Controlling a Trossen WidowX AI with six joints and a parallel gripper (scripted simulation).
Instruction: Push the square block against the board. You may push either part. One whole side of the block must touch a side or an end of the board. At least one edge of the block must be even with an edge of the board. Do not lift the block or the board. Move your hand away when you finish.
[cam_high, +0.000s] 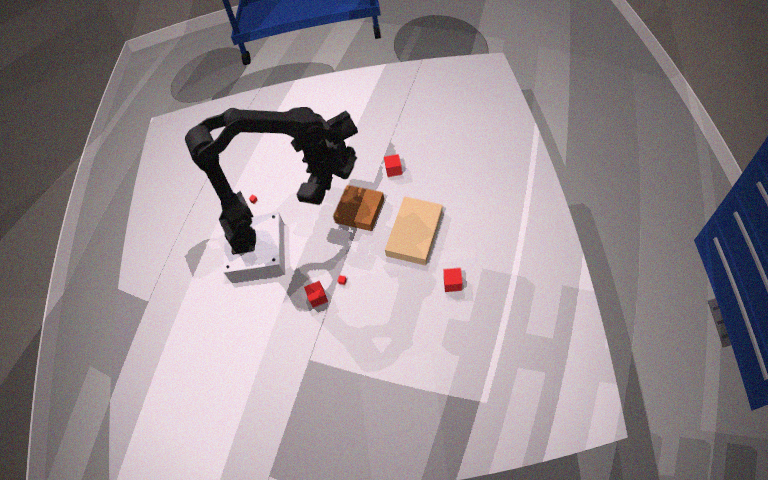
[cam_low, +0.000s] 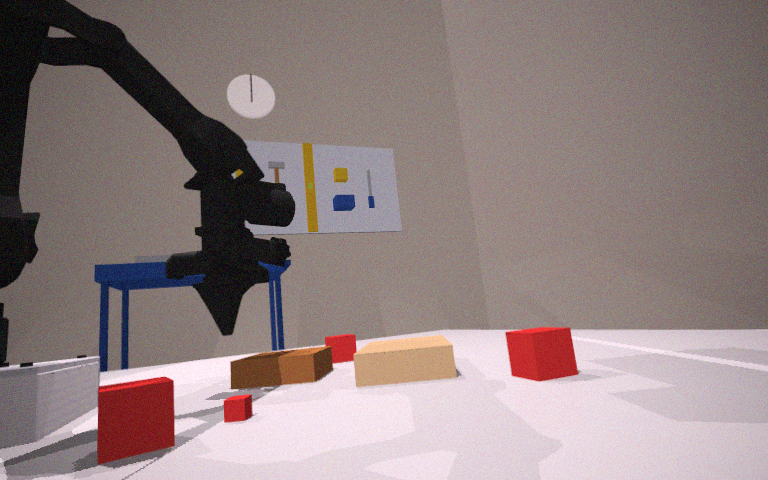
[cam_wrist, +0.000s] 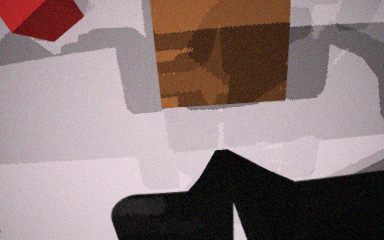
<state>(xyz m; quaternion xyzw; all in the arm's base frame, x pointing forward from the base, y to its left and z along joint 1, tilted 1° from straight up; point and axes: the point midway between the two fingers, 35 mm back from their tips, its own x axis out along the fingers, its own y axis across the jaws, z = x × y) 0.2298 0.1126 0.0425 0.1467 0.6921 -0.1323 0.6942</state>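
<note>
The square block is 70 mm ahead of my gripper tip, 50 mm below it and 40 mm to the right of it. Round my gripper tip: tan board 200 mm ahead, 130 mm to the right, 50 mm below.
</note>
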